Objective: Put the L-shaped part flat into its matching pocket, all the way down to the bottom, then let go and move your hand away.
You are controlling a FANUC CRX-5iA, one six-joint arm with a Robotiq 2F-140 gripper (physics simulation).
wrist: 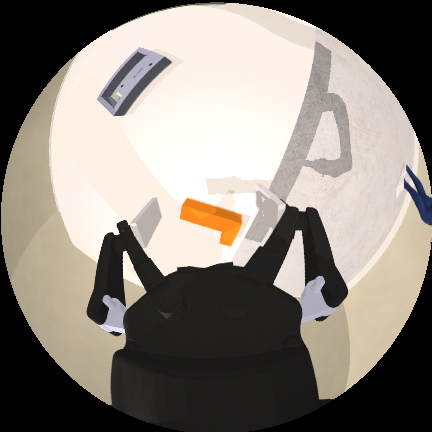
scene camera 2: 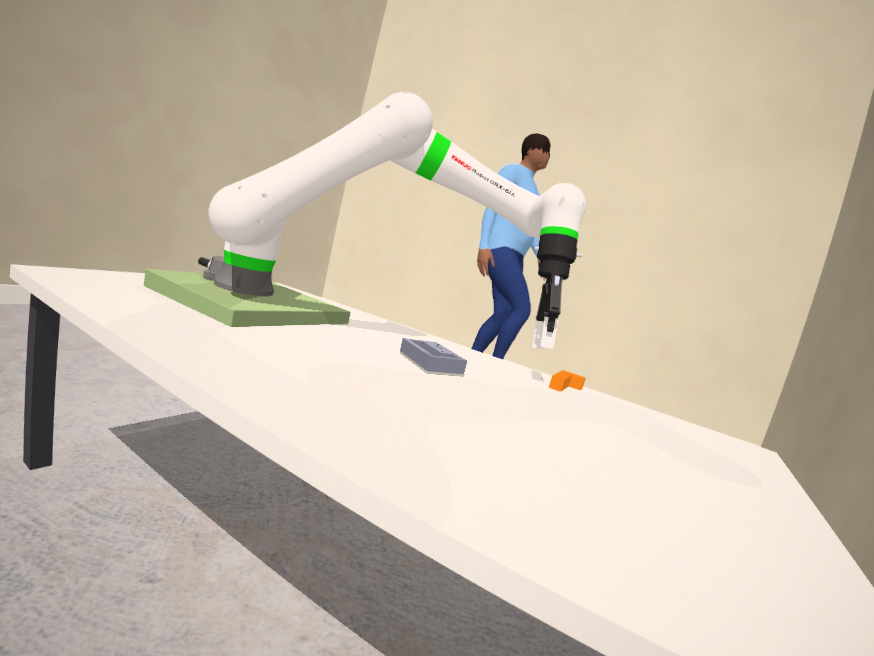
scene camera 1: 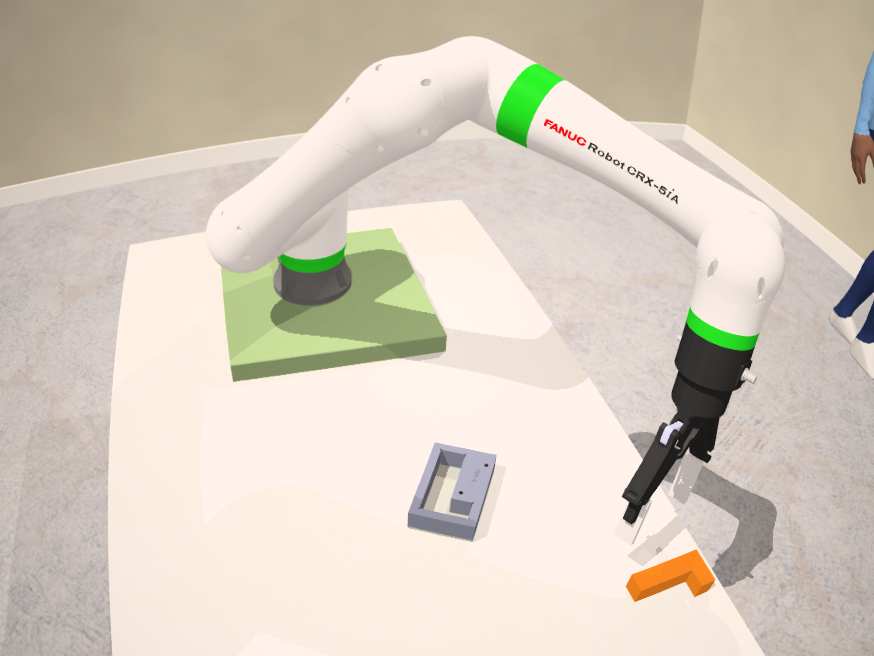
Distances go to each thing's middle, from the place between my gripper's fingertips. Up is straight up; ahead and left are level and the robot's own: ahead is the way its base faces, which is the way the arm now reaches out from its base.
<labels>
The orange L-shaped part (scene camera 1: 690, 568) lies 8 cm ahead of my hand, 6 cm below it and 1 cm to the left of it. From my hand the other things lie so: grey block with pocket (scene camera 1: 450, 497) (21 cm to the right, 18 cm behind, 6 cm below).
</labels>
